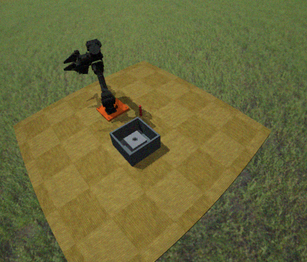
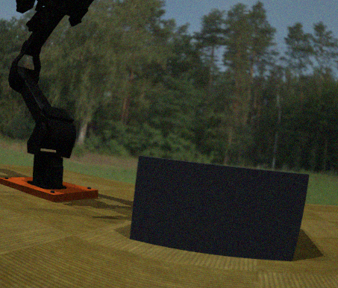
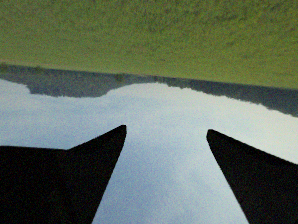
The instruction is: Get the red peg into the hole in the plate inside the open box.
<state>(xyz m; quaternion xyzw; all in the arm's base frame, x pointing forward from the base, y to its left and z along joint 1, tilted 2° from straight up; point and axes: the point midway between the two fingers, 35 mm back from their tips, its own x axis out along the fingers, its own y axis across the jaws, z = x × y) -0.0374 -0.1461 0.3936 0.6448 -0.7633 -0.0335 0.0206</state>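
Now: the red peg 36 cm below my gripper tip, 34 cm to the left of it and 19 cm ahead of it. Round my gripper tip: dark grey box: 39 cm ahead, 37 cm below, 20 cm to the left; then grey plate: 39 cm ahead, 35 cm below, 20 cm to the left.
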